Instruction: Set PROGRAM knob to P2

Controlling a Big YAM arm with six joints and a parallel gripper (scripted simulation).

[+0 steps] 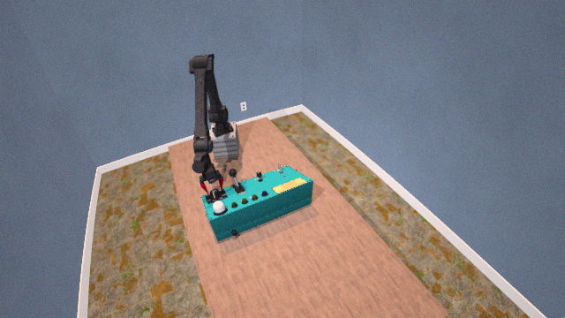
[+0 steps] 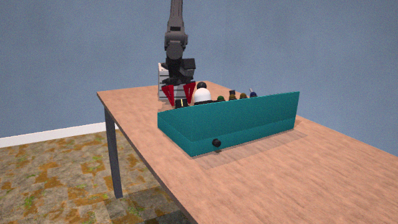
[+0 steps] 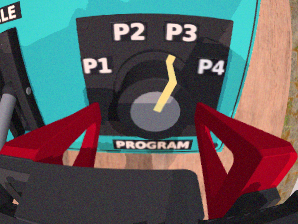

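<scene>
My gripper is now 12 cm to the right of the black-ball lever, 1 cm below it and 1 cm past it. From my hand the other things lie so: teal console: 17 cm to the left, 5 cm ahead, 2 cm below; then mode knob: 24 cm to the left, 2 cm ahead, 1 cm above; then toggle: 35 cm to the left, 2 cm ahead.
</scene>
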